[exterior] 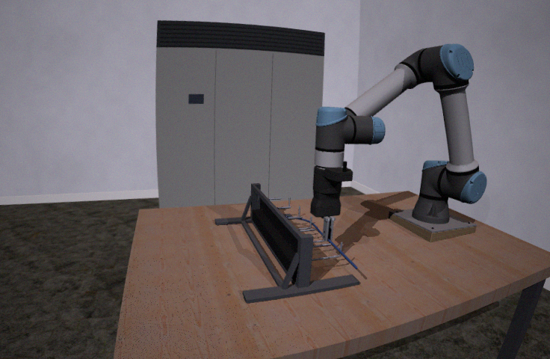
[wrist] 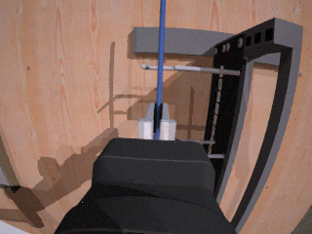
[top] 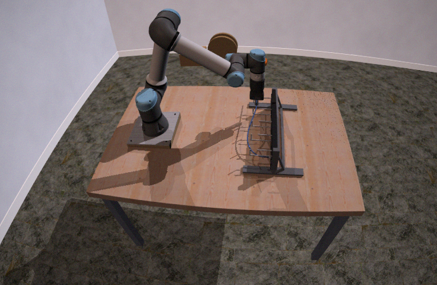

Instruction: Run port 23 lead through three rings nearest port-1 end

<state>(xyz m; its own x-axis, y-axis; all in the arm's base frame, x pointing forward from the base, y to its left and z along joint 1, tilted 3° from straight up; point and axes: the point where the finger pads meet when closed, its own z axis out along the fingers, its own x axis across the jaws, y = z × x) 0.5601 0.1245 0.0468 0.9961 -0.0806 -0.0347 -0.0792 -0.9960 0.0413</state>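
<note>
Now: hand 9 cm short of the dark rack, 16 cm to the left of it and 3 cm above it.
</note>
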